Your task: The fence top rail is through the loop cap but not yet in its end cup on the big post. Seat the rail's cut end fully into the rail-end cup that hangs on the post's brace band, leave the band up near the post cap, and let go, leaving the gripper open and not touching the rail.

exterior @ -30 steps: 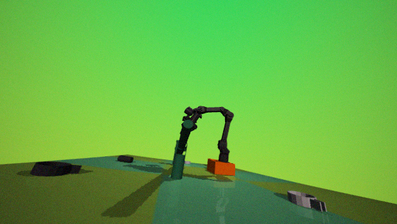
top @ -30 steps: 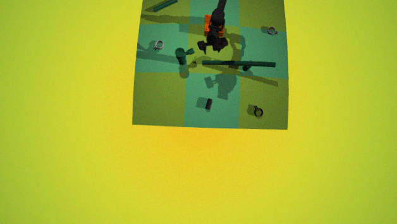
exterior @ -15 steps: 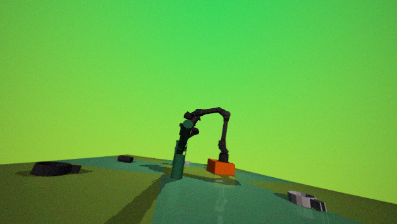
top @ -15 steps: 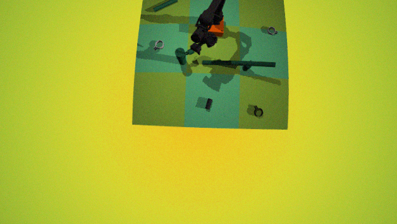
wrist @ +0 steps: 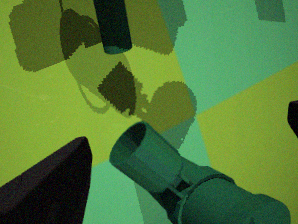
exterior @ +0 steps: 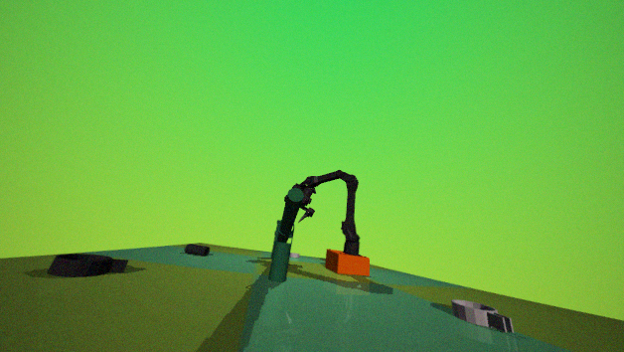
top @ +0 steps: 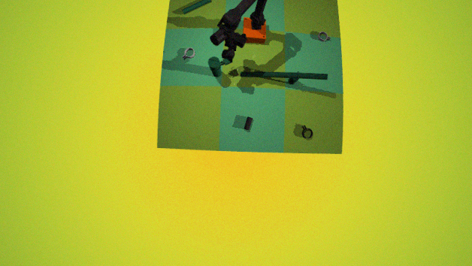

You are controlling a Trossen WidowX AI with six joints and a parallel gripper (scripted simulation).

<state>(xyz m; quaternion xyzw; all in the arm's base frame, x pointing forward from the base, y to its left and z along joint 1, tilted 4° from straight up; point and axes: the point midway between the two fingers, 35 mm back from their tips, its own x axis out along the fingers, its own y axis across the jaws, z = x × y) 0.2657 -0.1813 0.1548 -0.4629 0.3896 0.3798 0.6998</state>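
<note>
Right now my gripper tip is 80 mm above the rail-end cup and 50 mm to the left of it. The rest, counted from my gripper tip: loop cap (390 mm to the left, 110 mm below, 100 mm ahead); dark part (380 mm ahead, 200 mm below, 70 mm to the left).
</note>
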